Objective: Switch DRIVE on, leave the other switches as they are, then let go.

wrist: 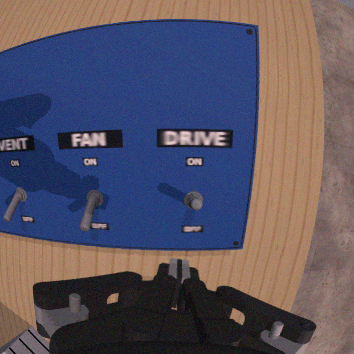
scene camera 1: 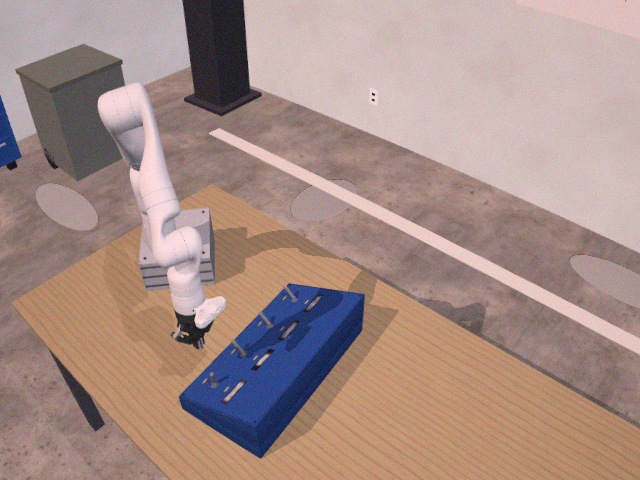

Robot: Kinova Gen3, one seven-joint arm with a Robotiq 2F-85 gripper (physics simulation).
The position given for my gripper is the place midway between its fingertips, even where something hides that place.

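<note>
My gripper (scene camera 1: 199,346), also (wrist: 176,270). Blue switch box (scene camera 1: 256,394), also (wrist: 144,115).
</note>
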